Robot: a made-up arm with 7 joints.
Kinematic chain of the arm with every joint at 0, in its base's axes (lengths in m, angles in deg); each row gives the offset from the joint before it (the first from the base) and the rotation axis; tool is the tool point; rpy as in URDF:
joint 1: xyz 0 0 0.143 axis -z
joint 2: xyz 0 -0.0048 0.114 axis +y
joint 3: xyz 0 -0.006 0.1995 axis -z
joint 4: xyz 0 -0.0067 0.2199 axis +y
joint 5: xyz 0 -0.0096 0.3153 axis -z
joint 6: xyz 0 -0.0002 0.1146 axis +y
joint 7: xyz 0 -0.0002 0.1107 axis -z
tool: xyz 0 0 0 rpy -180 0 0
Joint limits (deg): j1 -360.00..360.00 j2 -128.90..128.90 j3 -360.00..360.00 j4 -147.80..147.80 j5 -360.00..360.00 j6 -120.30..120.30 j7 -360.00..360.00
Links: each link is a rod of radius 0.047 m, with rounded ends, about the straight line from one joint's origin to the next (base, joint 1, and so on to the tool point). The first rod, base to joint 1, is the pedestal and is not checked.
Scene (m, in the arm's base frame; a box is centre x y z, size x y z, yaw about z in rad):
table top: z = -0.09
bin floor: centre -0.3 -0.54 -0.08 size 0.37 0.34 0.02 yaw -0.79
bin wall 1: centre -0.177 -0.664 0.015 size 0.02 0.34 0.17 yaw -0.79
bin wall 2: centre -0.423 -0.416 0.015 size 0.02 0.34 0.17 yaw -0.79
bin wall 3: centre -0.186 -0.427 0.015 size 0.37 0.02 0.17 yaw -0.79
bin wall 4: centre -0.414 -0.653 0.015 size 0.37 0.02 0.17 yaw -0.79
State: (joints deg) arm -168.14 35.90 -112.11 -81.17 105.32 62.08 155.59
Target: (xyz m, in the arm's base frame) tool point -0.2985 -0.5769 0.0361
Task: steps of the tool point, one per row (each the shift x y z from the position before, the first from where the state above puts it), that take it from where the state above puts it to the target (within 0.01 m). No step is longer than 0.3 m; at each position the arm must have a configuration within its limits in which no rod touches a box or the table.
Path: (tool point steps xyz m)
1: -0.1712 -0.1890 -0.0592
2: -0.0812 -0.2461 -0.0522
3: 0.0252 -0.2609 -0.0433
4: 0.1279 -0.2299 -0.0324
5: 0.2084 -0.1596 -0.0202
6: -0.0045 -0.0088 -0.1118
7: 0.0045 0.0088 -0.1144

